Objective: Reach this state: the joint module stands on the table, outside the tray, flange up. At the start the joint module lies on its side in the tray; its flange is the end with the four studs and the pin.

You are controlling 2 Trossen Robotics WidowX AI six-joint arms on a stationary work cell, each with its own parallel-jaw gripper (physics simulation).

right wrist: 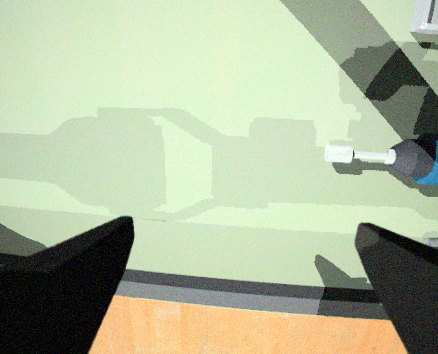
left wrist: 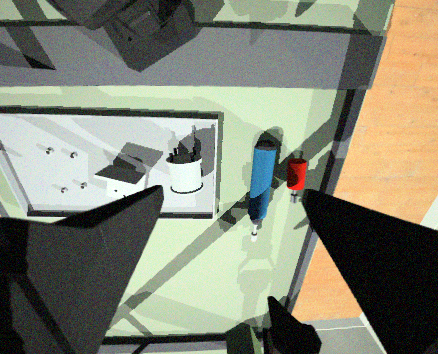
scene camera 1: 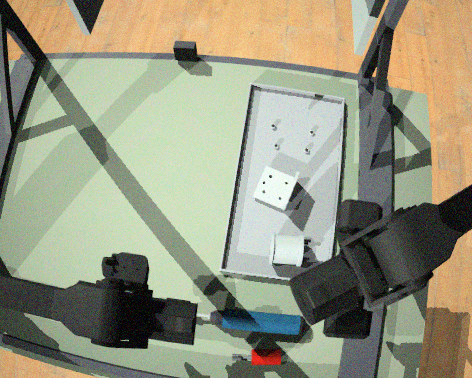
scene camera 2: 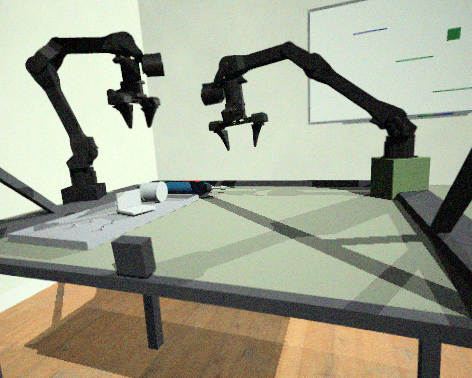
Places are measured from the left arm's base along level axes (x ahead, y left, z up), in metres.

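Where they show: left gripper, fingertip midpoint: [left wrist: 234,193] [scene camera 2: 140,128]; right gripper, fingertip midpoint: [right wrist: 246,230] [left wrist: 267,313] [scene camera 2: 241,148]; left arm's base, origin of the base link: [left wrist: 135,2] [scene camera 2: 84,185]; right arm's base, origin of the base link: [scene camera 2: 399,157].
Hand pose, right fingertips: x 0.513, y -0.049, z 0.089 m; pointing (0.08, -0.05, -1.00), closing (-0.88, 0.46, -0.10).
Each offset is from my right fingertips to the centre of the thing.
The white joint module {dx -0.295, dy -0.019, dz -0.114 m} [scene camera 1: 288,249] [scene camera 2: 154,192] [left wrist: 185,175] lies on its side inside the grey tray {dx -0.351, dy -0.162, dz -0.142 m} [scene camera 1: 295,112] [scene camera 2: 55,244] [left wrist: 100,125], near the tray's short end. Its flange with dark studs and pin faces right in scene camera 1 and up the picture in the left wrist view. My left gripper [scene camera 2: 140,127] [left wrist: 234,193] is open and empty, high above the table at the tray's module end; its fingertips are hidden in scene camera 1. My right gripper [scene camera 2: 242,148] [right wrist: 246,230] is open and empty, high above the table, away from the tray.
A white angled bracket {dx -0.318, dy -0.151, dz -0.118 m} [scene camera 1: 275,187] [scene camera 2: 135,206] and several small screws share the tray. A blue tool {dx -0.163, dy +0.081, dz -0.130 m} [scene camera 1: 260,321] [left wrist: 262,175] and a smaller red one {dx -0.157, dy +0.163, dz -0.133 m} [scene camera 1: 266,357] [left wrist: 296,174] lie outside it. A dark block {dx -0.248, dy -0.532, dz -0.118 m} [scene camera 1: 185,51] [scene camera 2: 134,256] stands at the table edge.
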